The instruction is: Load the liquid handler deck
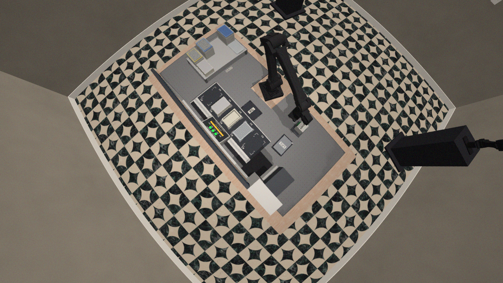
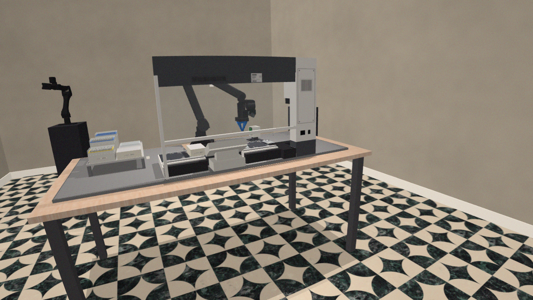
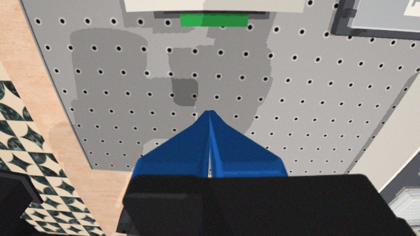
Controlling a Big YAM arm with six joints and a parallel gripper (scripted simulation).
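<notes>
Now: hand 1 cm past the READY key, 6 cm to the right of it and 1 cm above it. From my hand the other things lie so: clear plate lid (16 cm ahead, 13 cm to the left, 7 cm below); regrip nest RG (21 cm ahead, 23 cm to the right, 8 cm below); dark lid park LP1 (16 cm ahead, 13 cm to the left, 8 cm below).
</notes>
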